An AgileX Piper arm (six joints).
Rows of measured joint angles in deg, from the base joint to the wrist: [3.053, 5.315, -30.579, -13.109, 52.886, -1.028]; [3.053, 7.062, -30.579, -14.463, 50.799, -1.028]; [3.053, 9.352, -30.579, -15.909, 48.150, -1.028]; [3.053, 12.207, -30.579, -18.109, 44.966, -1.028]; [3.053, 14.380, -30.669, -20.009, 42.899, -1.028]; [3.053, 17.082, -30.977, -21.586, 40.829, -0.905]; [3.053, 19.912, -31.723, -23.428, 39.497, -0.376]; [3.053, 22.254, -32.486, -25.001, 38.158, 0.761]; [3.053, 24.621, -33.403, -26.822, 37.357, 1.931]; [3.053, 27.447, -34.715, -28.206, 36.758, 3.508]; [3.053, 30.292, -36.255, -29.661, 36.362, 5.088]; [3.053, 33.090, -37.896, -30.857, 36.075, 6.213]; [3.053, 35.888, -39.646, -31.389, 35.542, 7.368]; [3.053, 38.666, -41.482, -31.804, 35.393, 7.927]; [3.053, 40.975, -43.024, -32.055, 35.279, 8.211]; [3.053, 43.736, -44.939, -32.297, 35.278, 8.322]
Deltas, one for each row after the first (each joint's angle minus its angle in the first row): [0.000, 1.747, 0.000, -1.354, -2.087, 0.000]; [0.000, 4.037, 0.000, -2.800, -4.736, 0.000]; [0.000, 6.892, 0.000, -5.000, -7.920, 0.000]; [0.000, 9.065, -0.090, -6.900, -9.987, 0.000]; [0.000, 11.767, -0.398, -8.477, -12.057, 0.123]; [0.000, 14.597, -1.144, -10.319, -13.389, 0.652]; [0.000, 16.939, -1.907, -11.892, -14.728, 1.789]; [0.000, 19.306, -2.824, -13.713, -15.529, 2.959]; [0.000, 22.132, -4.136, -15.097, -16.128, 4.536]; [0.000, 24.977, -5.676, -16.552, -16.524, 6.116]; [0.000, 27.775, -7.317, -17.748, -16.811, 7.241]; [0.000, 30.573, -9.067, -18.280, -17.344, 8.396]; [0.000, 33.351, -10.903, -18.695, -17.493, 8.955]; [0.000, 35.660, -12.445, -18.946, -17.607, 9.239]; [0.000, 38.421, -14.360, -19.188, -17.608, 9.350]
